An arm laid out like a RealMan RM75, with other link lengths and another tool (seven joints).
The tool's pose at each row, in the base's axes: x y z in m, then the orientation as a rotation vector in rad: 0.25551 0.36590 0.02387 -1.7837 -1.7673 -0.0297; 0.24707 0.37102 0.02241 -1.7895 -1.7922 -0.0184; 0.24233 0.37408 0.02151 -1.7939 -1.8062 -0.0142; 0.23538 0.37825 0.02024 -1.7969 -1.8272 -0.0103; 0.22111 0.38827 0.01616 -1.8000 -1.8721 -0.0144; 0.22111 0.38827 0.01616 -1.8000 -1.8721 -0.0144; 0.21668 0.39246 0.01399 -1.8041 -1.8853 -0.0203; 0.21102 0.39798 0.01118 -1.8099 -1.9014 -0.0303; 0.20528 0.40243 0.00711 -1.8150 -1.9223 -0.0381; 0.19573 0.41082 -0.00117 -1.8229 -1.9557 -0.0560; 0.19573 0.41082 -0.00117 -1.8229 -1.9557 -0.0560; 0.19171 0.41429 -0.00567 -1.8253 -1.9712 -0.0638
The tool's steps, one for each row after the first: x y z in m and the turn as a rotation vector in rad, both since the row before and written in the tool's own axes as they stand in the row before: 0.00308 -0.00665 0.00677 -0.0072 -0.0233 -0.0073; 0.00198 -0.00370 0.00388 -0.0059 -0.0124 -0.0040; 0.00273 -0.00549 0.00545 -0.0080 -0.0160 -0.0083; 0.00662 -0.01062 0.01280 -0.0216 -0.0268 -0.0218; 0.00000 0.00000 0.00000 0.0000 0.0000 0.0000; 0.00289 -0.00290 0.00501 -0.0107 -0.0069 -0.0056; 0.00389 -0.00372 0.00643 -0.0149 -0.0074 -0.0070; 0.00250 -0.00358 0.00709 -0.0153 -0.0112 -0.0092; 0.00472 -0.00551 0.01332 -0.0272 -0.0153 -0.0157; 0.00000 0.00000 0.00000 0.0000 0.0000 0.0000; 0.00169 -0.00216 0.00640 -0.0117 -0.0069 -0.0078
